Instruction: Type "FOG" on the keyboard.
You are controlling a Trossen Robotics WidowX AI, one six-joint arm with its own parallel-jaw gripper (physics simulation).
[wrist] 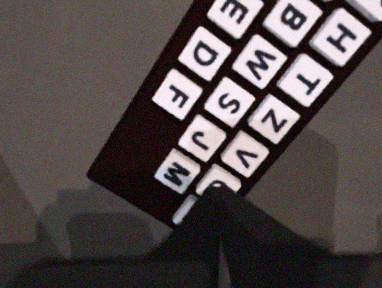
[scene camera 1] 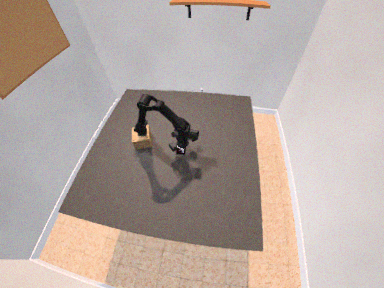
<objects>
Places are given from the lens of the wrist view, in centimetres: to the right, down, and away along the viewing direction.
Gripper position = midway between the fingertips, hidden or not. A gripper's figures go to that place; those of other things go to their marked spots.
gripper [wrist: 216, 196]: 1, 2, 11
keyboard [wrist: 146, 133]: -2, 0, 12
</objects>
